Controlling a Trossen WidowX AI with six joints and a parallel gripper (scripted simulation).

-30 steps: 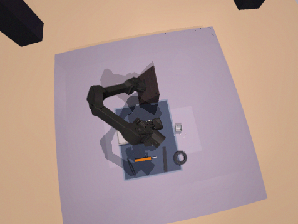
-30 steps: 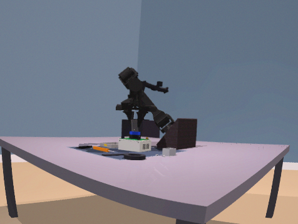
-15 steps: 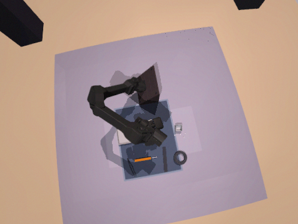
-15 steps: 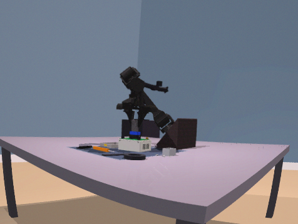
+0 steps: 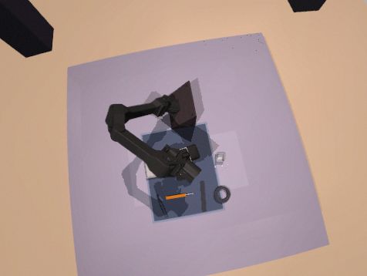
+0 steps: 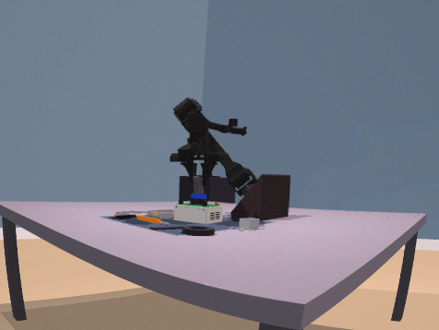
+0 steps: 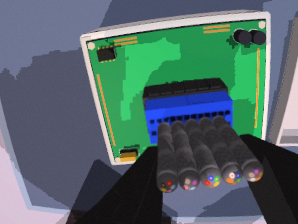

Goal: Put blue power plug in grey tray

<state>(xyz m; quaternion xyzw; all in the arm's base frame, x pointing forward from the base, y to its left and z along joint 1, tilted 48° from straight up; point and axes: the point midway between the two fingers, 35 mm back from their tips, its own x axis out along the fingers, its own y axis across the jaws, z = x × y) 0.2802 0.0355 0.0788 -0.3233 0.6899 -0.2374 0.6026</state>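
The blue power plug lies 30 mm below my gripper tip. From my gripper tip the other things lie so: black bar (200 mm ahead, 110 mm below, 90 mm to the left); then grey tray (140 mm to the right, 110 mm below); then dark blue mat (110 mm below, 50 mm ahead).
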